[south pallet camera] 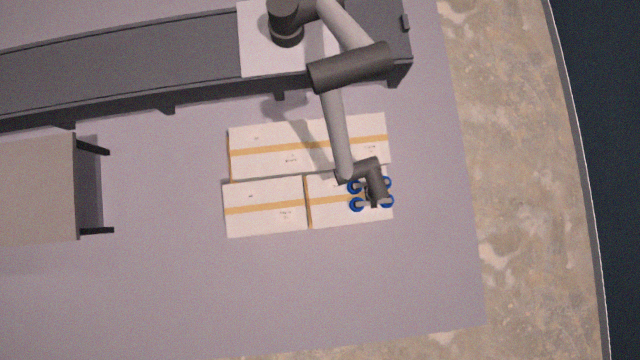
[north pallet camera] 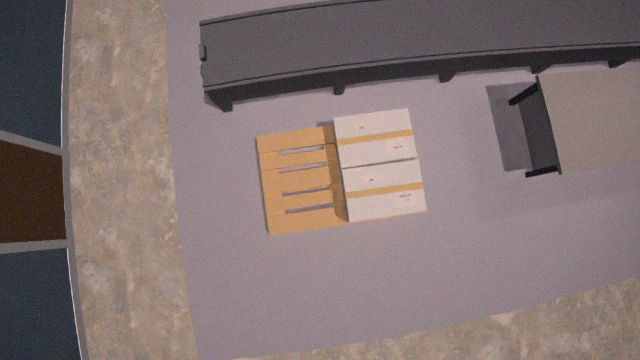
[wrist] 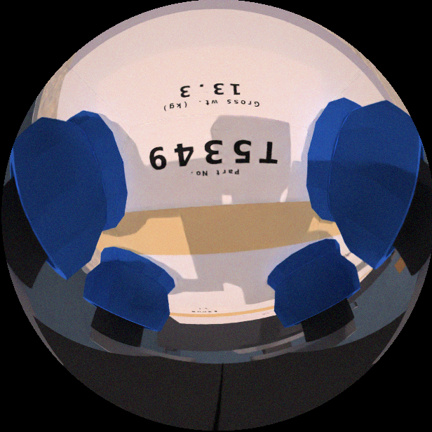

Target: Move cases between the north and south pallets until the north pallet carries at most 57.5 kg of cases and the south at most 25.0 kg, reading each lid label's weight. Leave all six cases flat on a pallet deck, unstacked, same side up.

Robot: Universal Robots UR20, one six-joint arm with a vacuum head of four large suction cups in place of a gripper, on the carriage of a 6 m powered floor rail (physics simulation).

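Where they show: arm's base, origin of its link: [south pallet camera: 287, 32].
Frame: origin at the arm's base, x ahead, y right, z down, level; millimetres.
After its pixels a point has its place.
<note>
Two white cases with tan tape, one [north pallet camera: 375, 155] {x 937, y 4853, z 181 mm} at the back and one [north pallet camera: 380, 206] {x 1307, y 4880, z 172 mm} in front, lie flat on the right half of the north pallet [north pallet camera: 295, 179] {x 994, y 5463, z 425 mm}. In the south pallet camera view, four white cases lie flat in two rows: back left [south pallet camera: 265, 167] {x 928, y 260, z 130 mm}, back right [south pallet camera: 367, 125] {x 699, y -501, z 178 mm}, front left [south pallet camera: 260, 192] {x 1099, y 314, z 138 mm} and front right [south pallet camera: 327, 217] {x 1326, y -132, z 146 mm} [wrist: 215, 60]. My suction head [south pallet camera: 370, 194] {x 1198, y -447, z 139 mm} [wrist: 217, 200] is above the front right case, off its cups, holding nothing. That lid's label reads T5349, 13.3 kg, upside down in the wrist view. The other labels are too small to read.
The dark floor rail [north pallet camera: 320, 50] [south pallet camera: 150, 65] runs behind both pallets, with the arm's white carriage [south pallet camera: 255, 55] {x 147, y 240, z 0 mm} on it. A beige table [north pallet camera: 595, 120] {x 923, y 3034, z 40 mm} [south pallet camera: 35, 190] {x 903, y 1997, z 41 mm} stands between the pallets. The arm's forearm [south pallet camera: 336, 130] {x 880, y -217, z -527 mm} crosses over the back right case.
</note>
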